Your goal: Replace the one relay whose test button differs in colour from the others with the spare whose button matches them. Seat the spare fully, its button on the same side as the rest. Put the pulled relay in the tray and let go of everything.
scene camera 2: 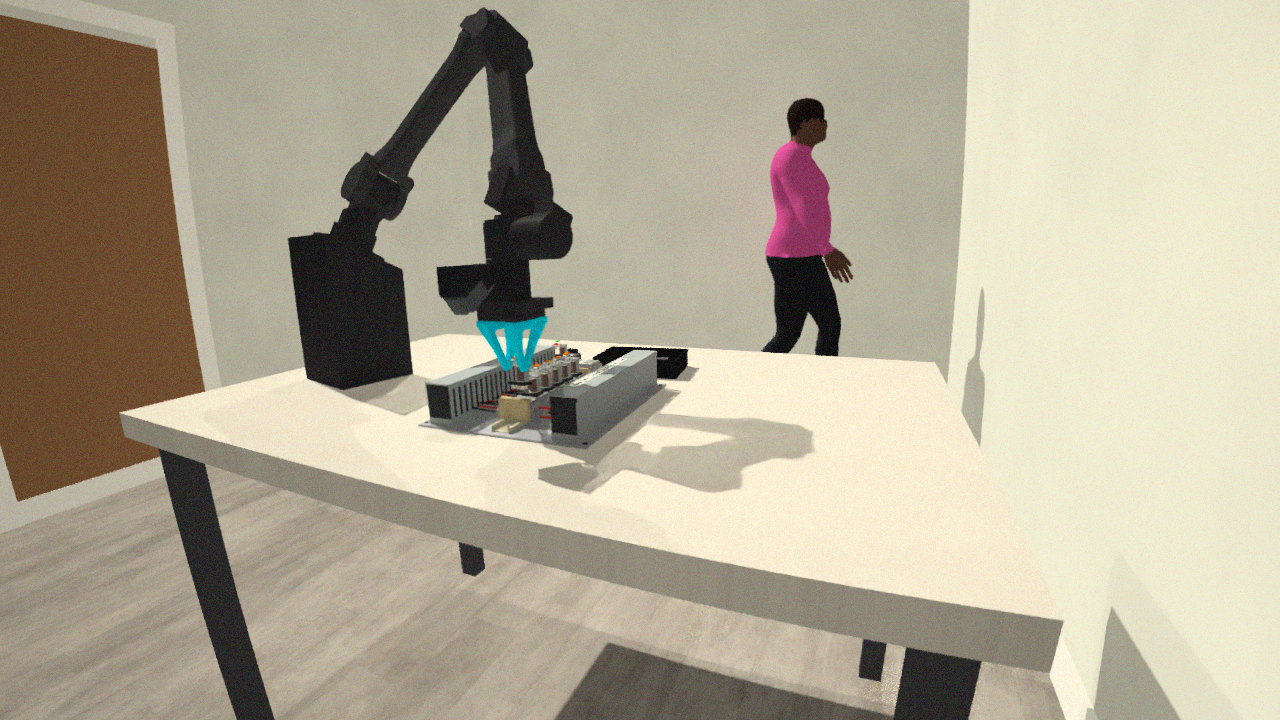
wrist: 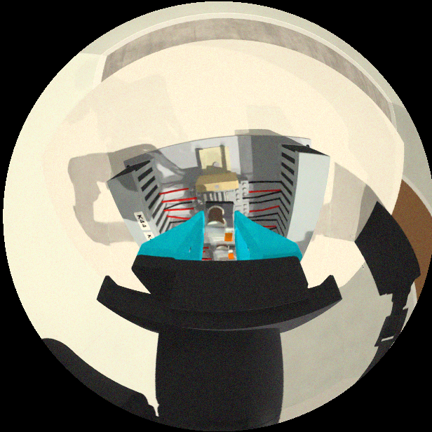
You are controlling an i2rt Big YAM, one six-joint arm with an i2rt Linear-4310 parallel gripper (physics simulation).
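Where they show: gripper, fingertip midpoint: (scene camera 2: 516,370); arm's base, origin of the base link: (scene camera 2: 347,253).
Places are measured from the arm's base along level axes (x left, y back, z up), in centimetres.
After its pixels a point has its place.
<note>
My gripper (scene camera 2: 515,368) {x -14.0, y -47.8, z -17.2 cm} (wrist: 218,216) points down over the near end of the relay row and is shut on a relay (wrist: 216,231). That relay has a clear housing, a brown coil and an orange button on the right in the wrist view. Whether its base is seated is hidden. Behind it, another orange button (wrist: 231,255) shows between the fingers. The other relays (scene camera 2: 554,371) {x -5.3, y -48.8, z -19.2 cm} stand in a row with orange buttons; some are partly hidden, and no odd-coloured button can be made out. The black tray (scene camera 2: 673,362) {x 16.1, y -61.2, z -21.7 cm} stands beyond the panel, its contents not visible.
Grey slotted wire ducts (scene camera 2: 604,404) {x -11.4, y -60.0, z -21.8 cm} (wrist: 313,192) flank the row on both sides. A beige block (scene camera 2: 514,409) {x -15.8, y -48.3, z -22.3 cm} (wrist: 217,182) sits at the panel's near end. Red and black wires run to the ducts. The panel lies on the table (scene camera 2: 805,501) {x -26.2, y -87.9, z -24.8 cm}. A person (scene camera 2: 799,205) is beyond the table.
</note>
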